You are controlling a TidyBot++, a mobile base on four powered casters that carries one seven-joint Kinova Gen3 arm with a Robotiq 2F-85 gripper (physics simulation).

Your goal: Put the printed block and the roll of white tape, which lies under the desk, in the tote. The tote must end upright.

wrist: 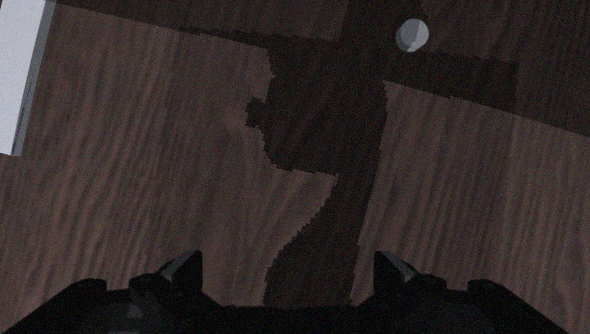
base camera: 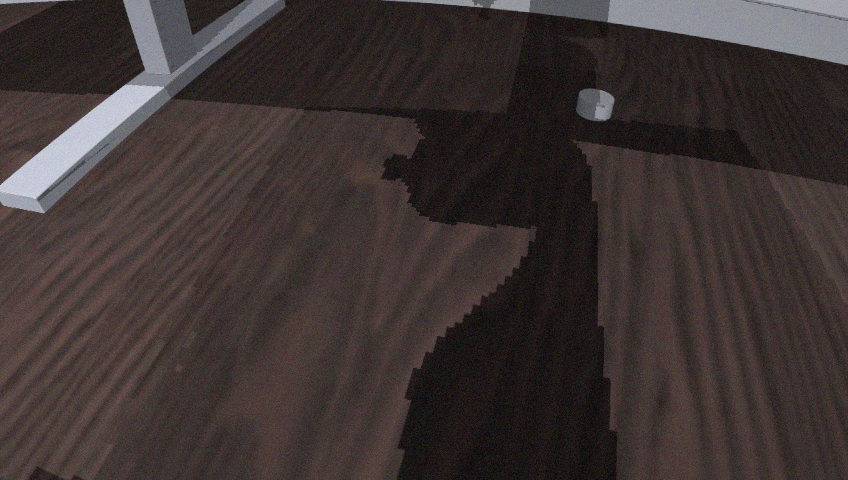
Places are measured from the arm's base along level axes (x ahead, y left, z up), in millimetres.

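Pixels of known places: gripper, between the fingertips: (wrist: 288, 270).
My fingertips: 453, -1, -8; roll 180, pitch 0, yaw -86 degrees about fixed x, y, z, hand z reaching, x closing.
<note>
Behind a point stands the place of what it marks, as x, y, z.
The roll of white tape (base camera: 595, 104) {715, -186, -373} (wrist: 413, 35) {733, -191, -372} lies flat on the dark wood floor, partly in shadow. It is at the upper right in the base camera view and at the top right in the wrist view. My gripper (wrist: 288, 270) {453, -1, -8} is open and empty above the floor, at the bottom of the wrist view. The tape is beyond the fingertips and to their right, well apart from them. The printed block and the tote do not show in either view.
A white desk leg with a long foot (base camera: 83, 139) (wrist: 17, 75) stands on the floor at the left. A pale wall or baseboard (base camera: 714, 26) {1092, -507, -370} runs along the back, behind the tape. The arm's dark shadow falls across the middle of the floor.
</note>
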